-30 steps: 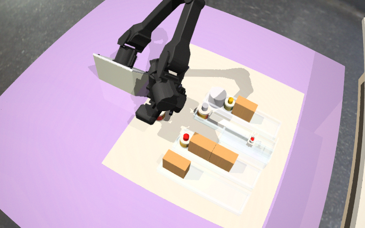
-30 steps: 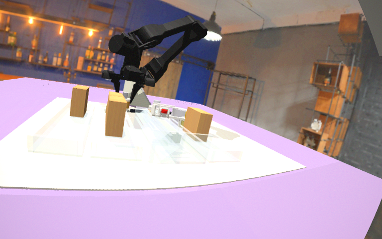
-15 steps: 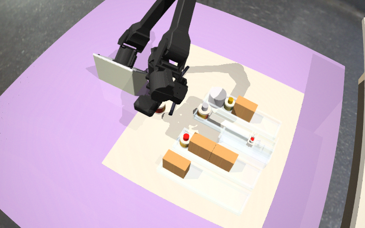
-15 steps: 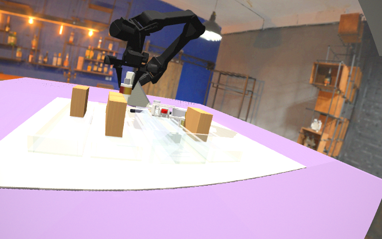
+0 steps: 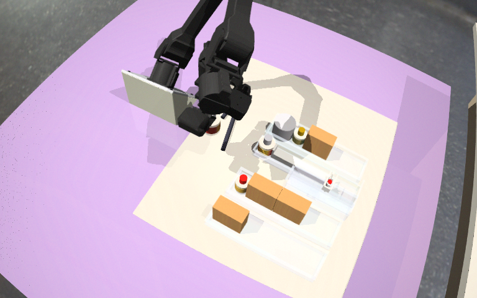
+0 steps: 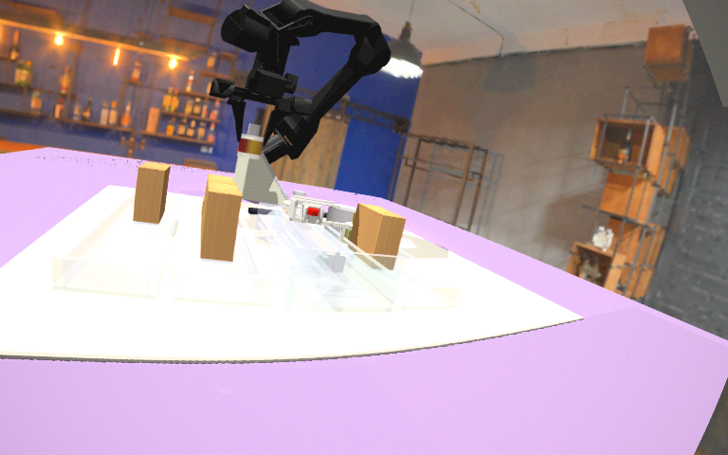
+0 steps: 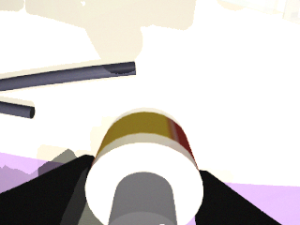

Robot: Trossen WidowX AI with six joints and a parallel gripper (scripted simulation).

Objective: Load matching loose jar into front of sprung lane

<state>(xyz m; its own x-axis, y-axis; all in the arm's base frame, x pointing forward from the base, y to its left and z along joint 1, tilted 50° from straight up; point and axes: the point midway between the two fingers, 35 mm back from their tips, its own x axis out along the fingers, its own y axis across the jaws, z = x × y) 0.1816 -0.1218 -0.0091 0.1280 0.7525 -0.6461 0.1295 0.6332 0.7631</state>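
Now: gripper tip 16 cm short of the grey cylinder, 13 cm to the right of it and 9 cm above it. The rest, counted from my gripper tip: red-capped jar: 11 cm ahead, 9 cm below, 7 cm to the right; then clear sprung lane: 28 cm ahead, 10 cm below, 1 cm to the left.
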